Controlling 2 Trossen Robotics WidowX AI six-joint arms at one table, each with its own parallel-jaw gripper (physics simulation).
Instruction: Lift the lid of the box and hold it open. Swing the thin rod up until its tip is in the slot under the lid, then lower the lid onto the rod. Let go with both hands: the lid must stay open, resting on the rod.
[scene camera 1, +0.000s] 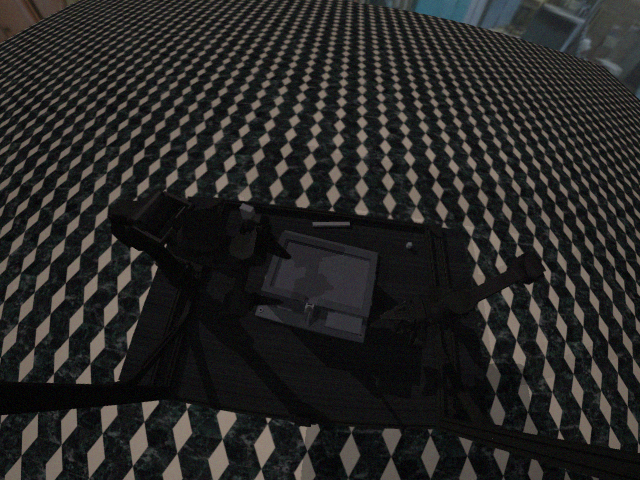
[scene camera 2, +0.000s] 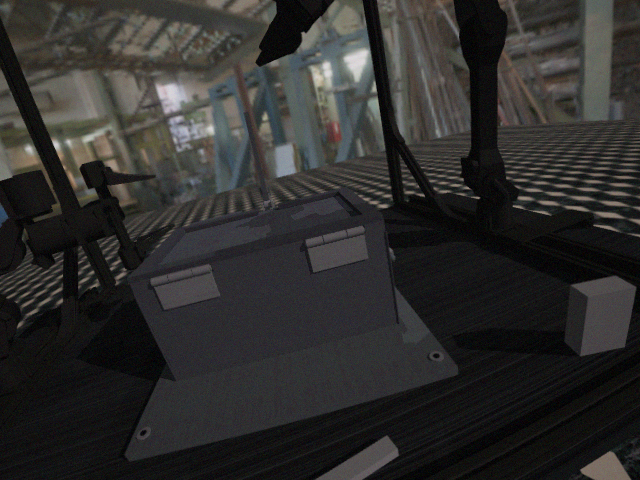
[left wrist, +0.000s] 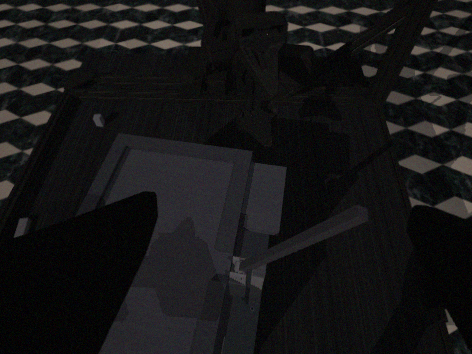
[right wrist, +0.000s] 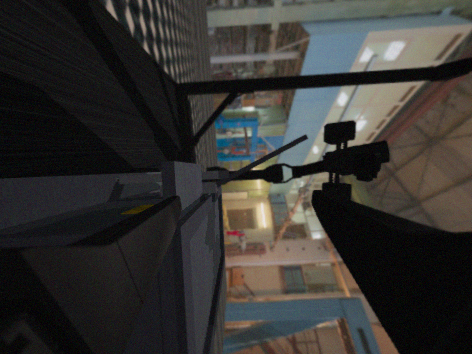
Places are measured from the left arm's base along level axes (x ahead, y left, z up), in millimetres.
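Where they show: left gripper, between the fingertips: (scene camera 1: 286, 279) (scene camera 2: 259, 57) (left wrist: 281, 210) (right wrist: 334, 166); right gripper, between the fingertips: (scene camera 1: 375, 321) (scene camera 2: 165, 201) (left wrist: 270, 123) (right wrist: 245, 199); left arm's base, origin of its link: (scene camera 1: 188, 283) (scene camera 2: 495, 225); right arm's base, origin of its link: (scene camera 2: 16, 379) (left wrist: 221, 86).
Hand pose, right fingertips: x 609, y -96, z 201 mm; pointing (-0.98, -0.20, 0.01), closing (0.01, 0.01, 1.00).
Note:
Each offset is from my right fingertips to the top centre of the thing. "*": to the spot under its first point.
The grey box (scene camera 1: 320, 281) (scene camera 2: 270, 295) stands on its base plate with the lid @(dx -150, dy +120, dz -49 mm) (scene camera 2: 237, 233) (left wrist: 171, 197) shut flat. The thin rod (left wrist: 305, 237) (right wrist: 263, 159) (scene camera 2: 251, 138) rises steeply from its pivot at the box's front edge, and its tip is free above the lid. My left gripper (scene camera 1: 270, 245) (scene camera 2: 285, 35) is open and empty, hanging above the lid's edge. My right gripper (scene camera 1: 400, 311) (scene camera 2: 113, 183) is open and empty, low beside the box's other end.
A small grey bar @(dx -126, dy +423, dz -211 mm) (scene camera 1: 330, 224) (scene camera 2: 361, 459) lies on the dark mat behind the box. A tiny grey block @(dx +192, dy +365, dz -196 mm) (scene camera 1: 409, 246) (left wrist: 98, 120) lies near the back corner. The base plate @(* dx -131, dy +297, dz -208 mm) (scene camera 2: 294, 381) juts out behind the hinges. Black frame posts (scene camera 2: 385, 119) stand at the mat's edge.

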